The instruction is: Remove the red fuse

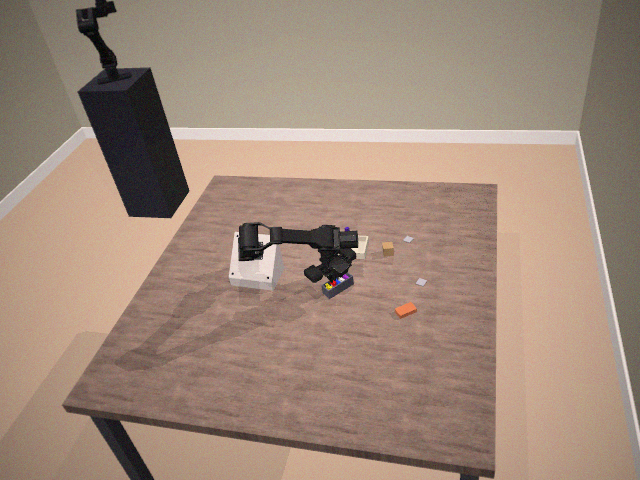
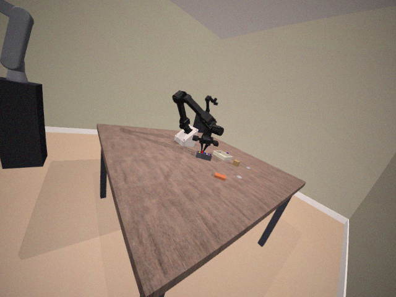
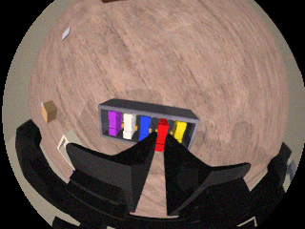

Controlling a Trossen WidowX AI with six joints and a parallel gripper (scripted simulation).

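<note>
Now: gripper tip 20 mm short of the cream tray, 230 mm to the right of it and 40 mm above it. Round my gripper tip: tan cube: 160 mm ahead, 220 mm to the left, 30 mm below; red fuse: 10 mm below; small purple object: 10 mm behind, 330 mm to the left, 30 mm below.
</note>
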